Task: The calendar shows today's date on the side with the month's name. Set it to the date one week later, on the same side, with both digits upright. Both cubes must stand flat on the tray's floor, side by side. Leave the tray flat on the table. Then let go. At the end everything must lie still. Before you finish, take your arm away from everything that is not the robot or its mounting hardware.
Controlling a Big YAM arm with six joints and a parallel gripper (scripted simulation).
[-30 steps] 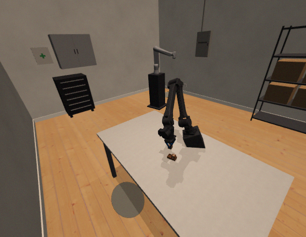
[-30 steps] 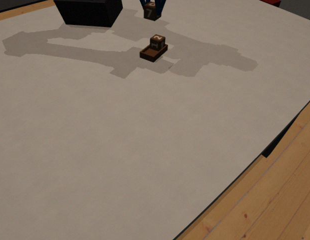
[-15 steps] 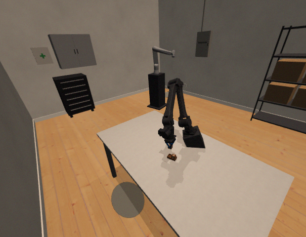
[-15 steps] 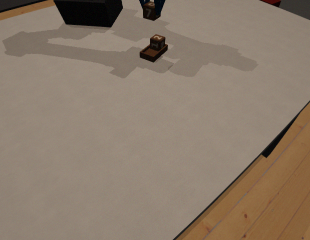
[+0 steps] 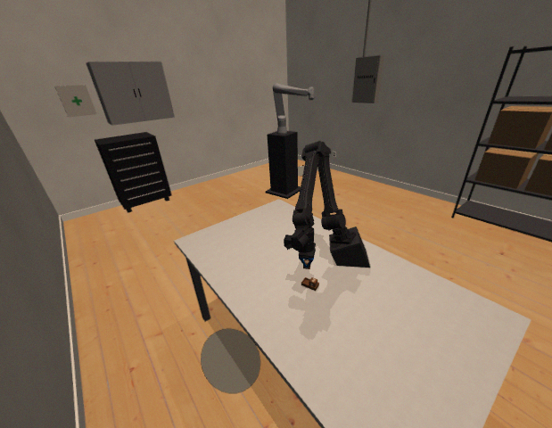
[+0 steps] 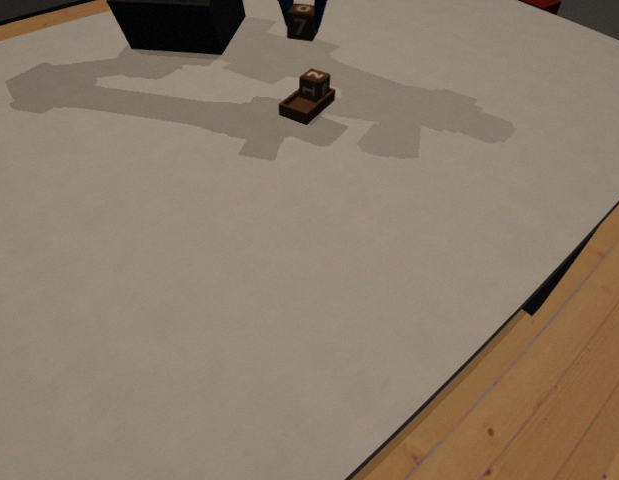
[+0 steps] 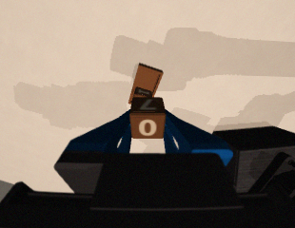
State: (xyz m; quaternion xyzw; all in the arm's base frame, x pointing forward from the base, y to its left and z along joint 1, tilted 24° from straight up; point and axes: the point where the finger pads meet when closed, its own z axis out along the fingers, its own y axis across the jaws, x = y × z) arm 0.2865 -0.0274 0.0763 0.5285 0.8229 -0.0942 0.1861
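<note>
Right now my hand is 120 mm above the small brown tray and 20 mm to the right of it.
</note>
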